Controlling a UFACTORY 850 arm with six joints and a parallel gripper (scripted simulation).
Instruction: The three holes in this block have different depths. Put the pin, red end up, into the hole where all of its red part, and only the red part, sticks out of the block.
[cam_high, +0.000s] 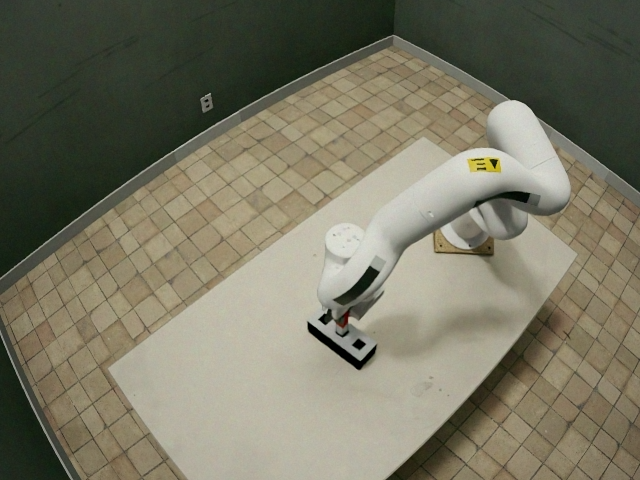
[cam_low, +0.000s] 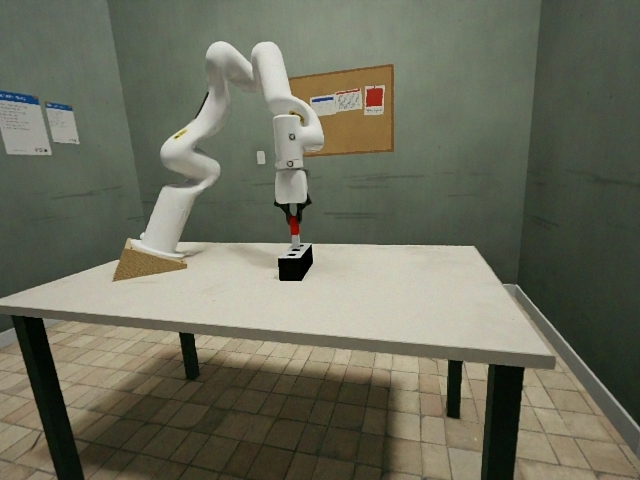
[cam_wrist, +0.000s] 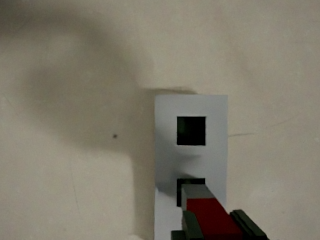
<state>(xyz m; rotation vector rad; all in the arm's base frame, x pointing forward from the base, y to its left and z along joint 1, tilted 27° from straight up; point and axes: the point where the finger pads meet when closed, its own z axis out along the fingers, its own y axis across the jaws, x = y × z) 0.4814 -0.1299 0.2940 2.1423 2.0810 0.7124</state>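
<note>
The pin lies 20 mm below my hand. From my hand the other things lie so: black block: 140 mm below.
</note>
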